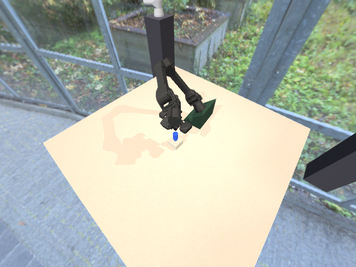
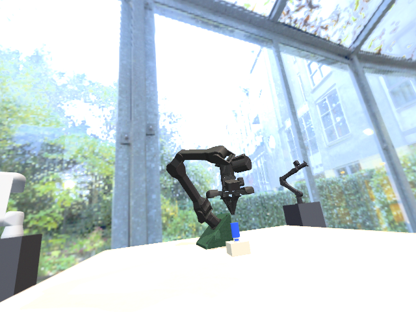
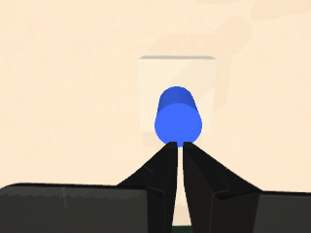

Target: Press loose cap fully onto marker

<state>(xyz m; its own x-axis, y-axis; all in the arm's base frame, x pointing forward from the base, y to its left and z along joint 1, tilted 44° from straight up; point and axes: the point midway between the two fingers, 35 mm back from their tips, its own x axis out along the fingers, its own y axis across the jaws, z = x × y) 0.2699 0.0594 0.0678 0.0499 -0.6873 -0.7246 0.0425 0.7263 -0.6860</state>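
Now: the blue cap 60 mm below my gripper tip. Round my gripper tip: holder block (120 mm below).
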